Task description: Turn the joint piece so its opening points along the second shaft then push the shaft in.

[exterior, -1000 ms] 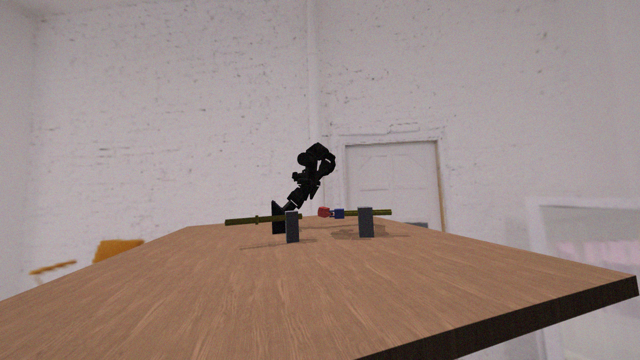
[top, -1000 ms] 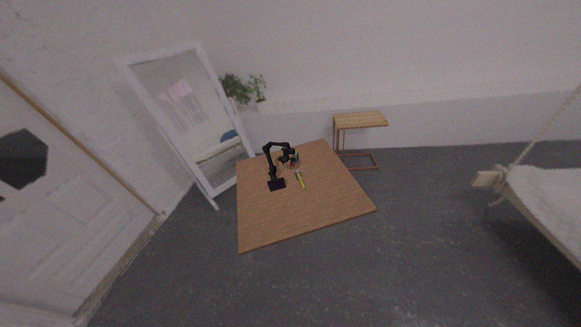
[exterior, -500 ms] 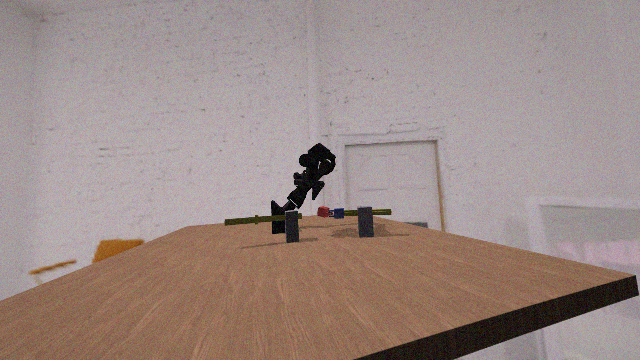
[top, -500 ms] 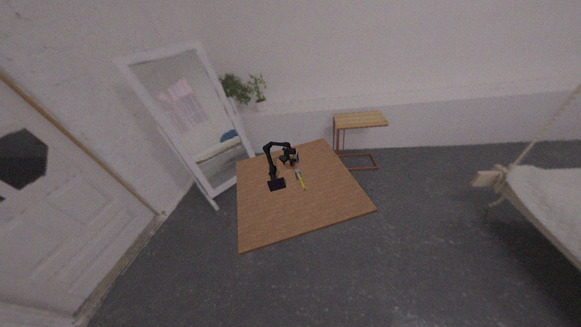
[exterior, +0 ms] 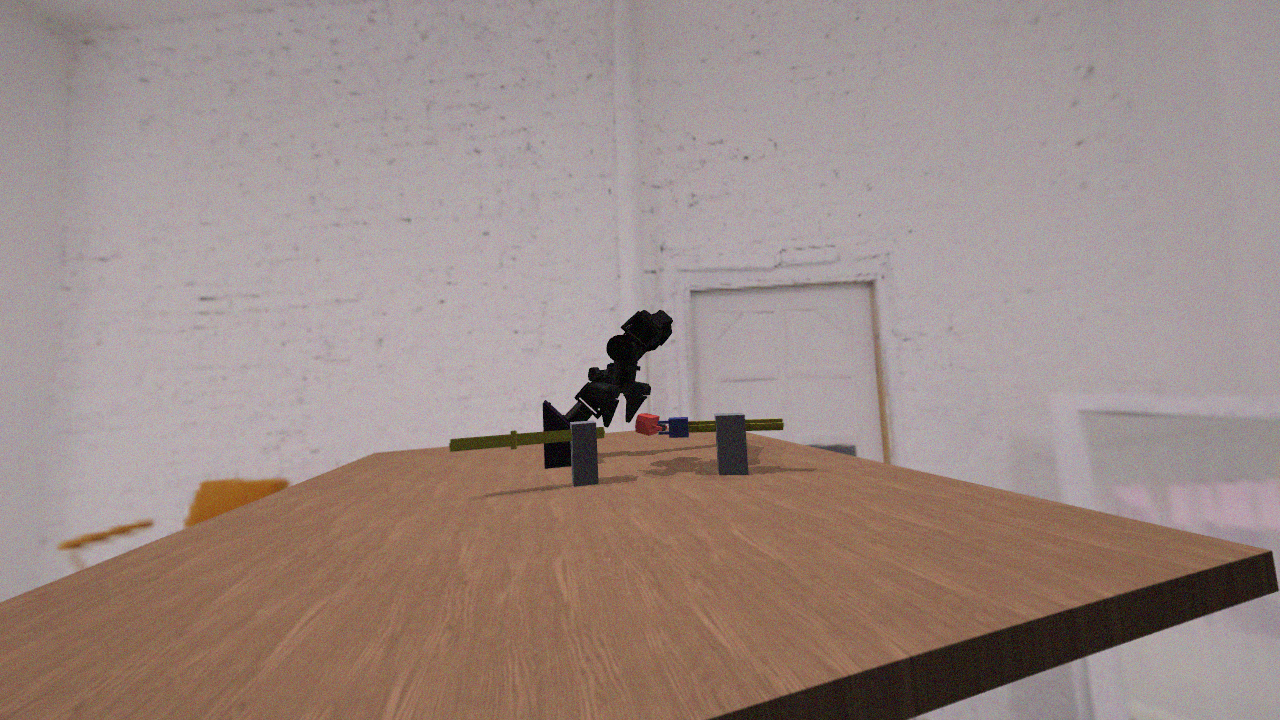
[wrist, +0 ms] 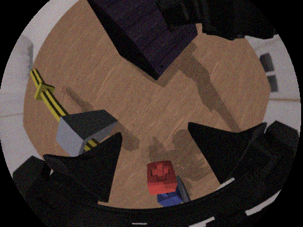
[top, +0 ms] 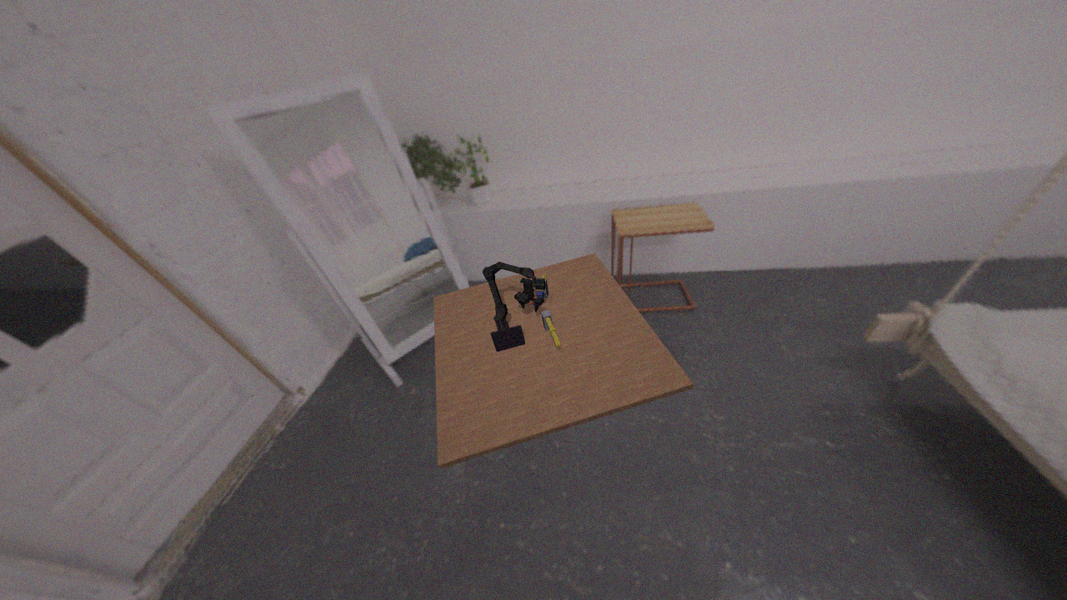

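Right now my gripper tip is 60 mm short of the red joint piece and 60 mm to the right of it.
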